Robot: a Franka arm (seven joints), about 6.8 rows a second.
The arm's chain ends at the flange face. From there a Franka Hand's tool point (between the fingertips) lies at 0.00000 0.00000 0.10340 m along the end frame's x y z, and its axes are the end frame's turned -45 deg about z.
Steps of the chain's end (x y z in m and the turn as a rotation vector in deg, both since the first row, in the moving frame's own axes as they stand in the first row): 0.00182 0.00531 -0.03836 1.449 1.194 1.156; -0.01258 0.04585 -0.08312 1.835 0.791 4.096; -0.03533 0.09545 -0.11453 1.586 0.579 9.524; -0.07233 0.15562 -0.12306 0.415 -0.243 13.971; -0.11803 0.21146 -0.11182 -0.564 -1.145 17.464; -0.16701 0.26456 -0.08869 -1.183 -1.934 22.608
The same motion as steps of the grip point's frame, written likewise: 0.00091 0.00475 -0.03842 0.180 1.869 1.156; -0.03792 0.02231 -0.08318 0.738 1.857 4.096; -0.08962 0.04146 -0.11457 0.712 1.531 9.524; -0.16087 0.05809 -0.12306 0.465 0.122 13.971; -0.23502 0.06501 -0.11185 0.411 -1.208 17.464; -0.30885 0.06727 -0.08877 0.531 -2.204 22.608
